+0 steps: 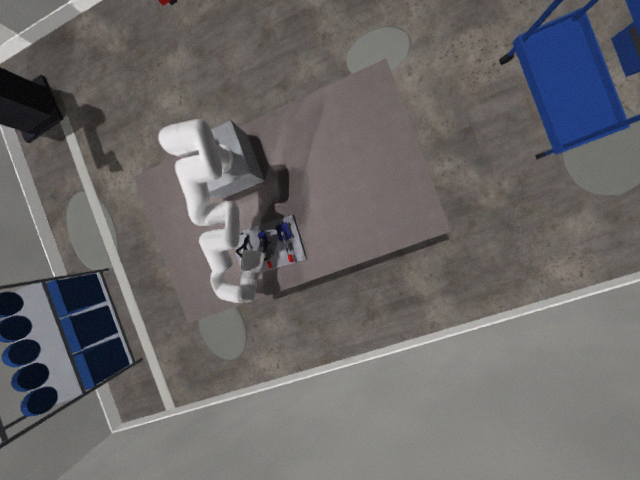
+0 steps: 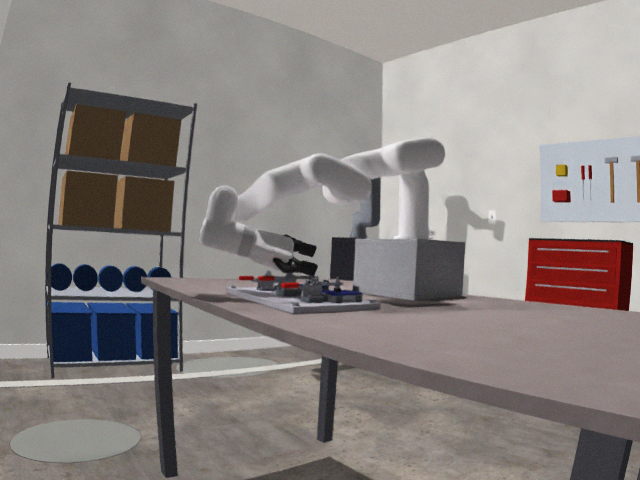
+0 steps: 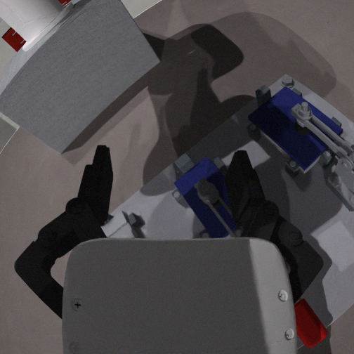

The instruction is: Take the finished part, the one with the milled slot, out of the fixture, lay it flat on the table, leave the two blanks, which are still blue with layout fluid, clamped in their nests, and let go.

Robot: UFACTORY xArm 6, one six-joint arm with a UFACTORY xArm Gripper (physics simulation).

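Places are measured from the arm's base along level axes (x up, y right, z ahead), in metres.
Pixels of known places: gripper, fingertip midpoint: [image 1: 256, 238] [image 2: 315, 260]; arm's base, link origin: [image 2: 413, 240].
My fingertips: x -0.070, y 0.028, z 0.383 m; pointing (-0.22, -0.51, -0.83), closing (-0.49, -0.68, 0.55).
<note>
Ahead of a thing's pixels: the offset from my fingertips to its top centre. "spot": to the spot under its first point. Level surfaces: height alone.
The fixture plate @(spot: dx -0.086, dy -0.153, dz +0.133 m) [image 1: 300, 248] [image 2: 336, 308] [image 3: 155, 217] lies on the table. One blue blank @(dx -0.065, dy -0.114, dz +0.022 m) [image 3: 280, 125] [image 1: 283, 230] sits under a clamp arm at its far end. A smaller blue blank @(dx -0.060, dy -0.005, dz +0.010 m) [image 3: 199, 204] [image 1: 262, 236] sits in the middle nest, also under a clamp arm, partly hidden by the right finger. At the near end a pale metal surface [image 3: 114, 223] with a thin line shows beside a stop block; it may be the slotted part, mostly hidden by my gripper body. My gripper [image 1: 245, 243] [image 2: 314, 258] [image 3: 171, 161] is wide open and empty, tilted low above the plate.
The grey robot pedestal [image 1: 235, 149] [image 2: 385, 268] [image 3: 80, 85] stands on the table @(dx -0.101 m) [image 1: 361, 155] [image 2: 465, 335] behind the plate. A red clamp handle [image 3: 310, 322] [image 2: 290, 285] sticks out near the gripper body. Clamps stand up from the plate beside the blanks.
</note>
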